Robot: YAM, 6 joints.
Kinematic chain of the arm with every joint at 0, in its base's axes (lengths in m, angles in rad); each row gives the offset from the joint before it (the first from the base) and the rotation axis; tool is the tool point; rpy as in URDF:
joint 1: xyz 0 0 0.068 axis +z
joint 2: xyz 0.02 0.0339 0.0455 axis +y
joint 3: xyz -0.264 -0.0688 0 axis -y
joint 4: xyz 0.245 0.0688 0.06 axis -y
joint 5: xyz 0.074 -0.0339 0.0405 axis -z
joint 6: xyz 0.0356 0 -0.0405 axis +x
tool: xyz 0 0 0 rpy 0 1.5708 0
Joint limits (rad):
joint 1: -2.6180..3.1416
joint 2: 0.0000..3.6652
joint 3: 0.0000..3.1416
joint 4: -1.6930..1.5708
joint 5: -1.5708..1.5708
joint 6: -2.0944..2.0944
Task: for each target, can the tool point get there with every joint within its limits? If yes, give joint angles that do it. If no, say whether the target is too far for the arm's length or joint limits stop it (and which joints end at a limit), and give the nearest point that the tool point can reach.
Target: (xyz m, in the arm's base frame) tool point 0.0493 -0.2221 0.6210
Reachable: yes | joints 1.6802 0.7740 2.5050 -0.5846 0.7710 -0.8017
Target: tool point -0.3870 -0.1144 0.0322
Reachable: no: joint limits stop it (at a limit: joint 1) | nearest point -0.3576 -0.1653 0.0322 | short by 0.059 m
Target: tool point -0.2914 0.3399 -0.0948
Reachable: yes | joints 2.2732 3.0289 2.2079 -1.1782 -0.0807 0.0192
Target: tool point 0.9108 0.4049 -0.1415
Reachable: no: too far | nearest point 0.5716 0.2541 -0.0446 | short by 0.384 m
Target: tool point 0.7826 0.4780 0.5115
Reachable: no: too far | nearest point 0.5053 0.3086 0.3673 | short by 0.356 m
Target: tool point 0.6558 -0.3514 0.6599
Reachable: no: too far | nearest point 0.4579 -0.2454 0.4905 | short by 0.281 m
